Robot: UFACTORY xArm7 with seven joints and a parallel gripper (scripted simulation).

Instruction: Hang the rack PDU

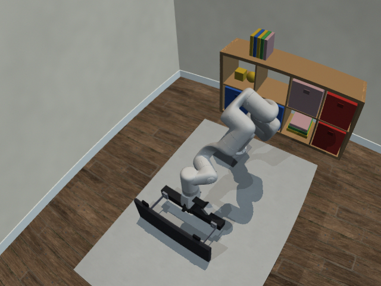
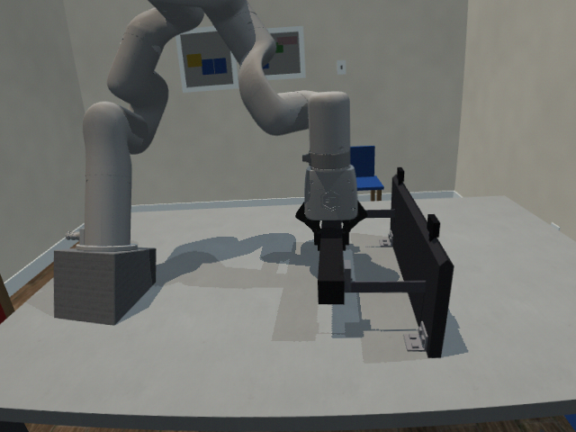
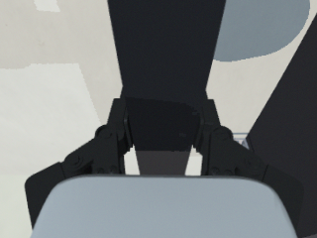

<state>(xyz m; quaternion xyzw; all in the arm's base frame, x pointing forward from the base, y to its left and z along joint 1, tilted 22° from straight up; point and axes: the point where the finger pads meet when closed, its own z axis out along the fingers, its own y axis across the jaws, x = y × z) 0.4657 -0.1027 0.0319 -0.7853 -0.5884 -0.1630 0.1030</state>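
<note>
My hand is 2 cm short of the rack PDU and 1 cm above it. Round my hand: black upright panel (16 cm ahead, 4 cm to the right, 2 cm below).
</note>
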